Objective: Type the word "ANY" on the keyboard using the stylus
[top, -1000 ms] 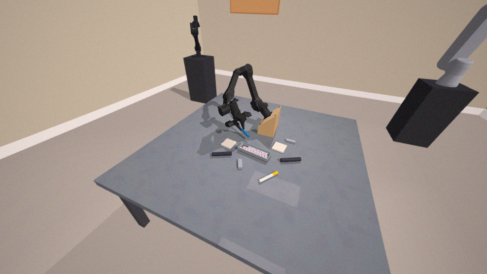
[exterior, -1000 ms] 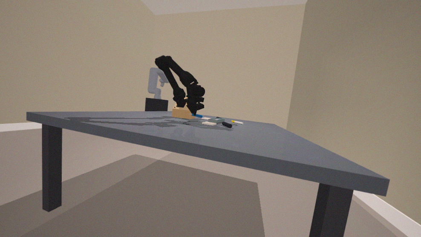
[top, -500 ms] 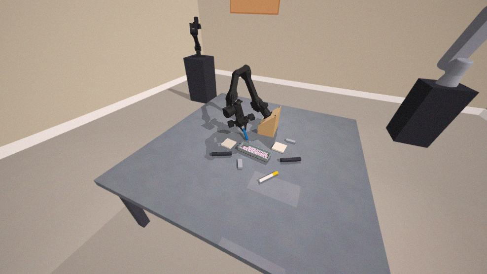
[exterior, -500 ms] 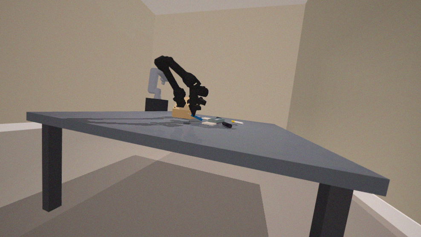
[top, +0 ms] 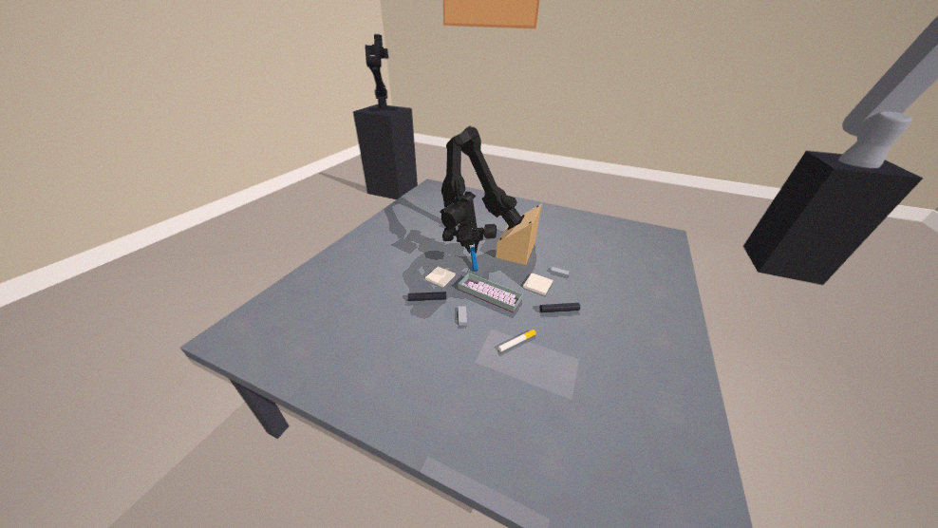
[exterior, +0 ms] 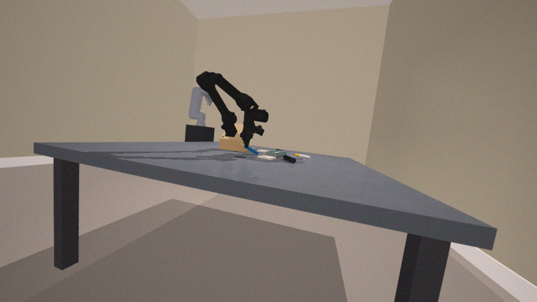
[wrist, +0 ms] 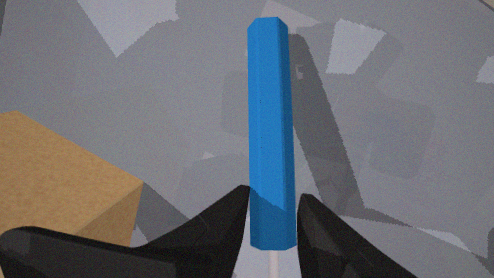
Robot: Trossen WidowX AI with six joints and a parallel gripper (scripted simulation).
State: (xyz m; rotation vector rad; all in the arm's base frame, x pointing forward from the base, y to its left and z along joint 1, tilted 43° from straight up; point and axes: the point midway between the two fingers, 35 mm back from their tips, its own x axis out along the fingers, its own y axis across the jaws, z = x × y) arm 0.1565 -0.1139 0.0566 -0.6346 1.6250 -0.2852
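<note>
Right now my gripper tip is 17 cm short of the H key, 10 cm to the right of it and 2 cm above it. From my gripper tip the other things lie so: yellow marker 30 cm ahead, 26 cm to the left, 3 cm below; blue hexagonal stylus right at my gripper tip; n key 19 cm ahead, 18 cm to the left, 2 cm below.
</note>
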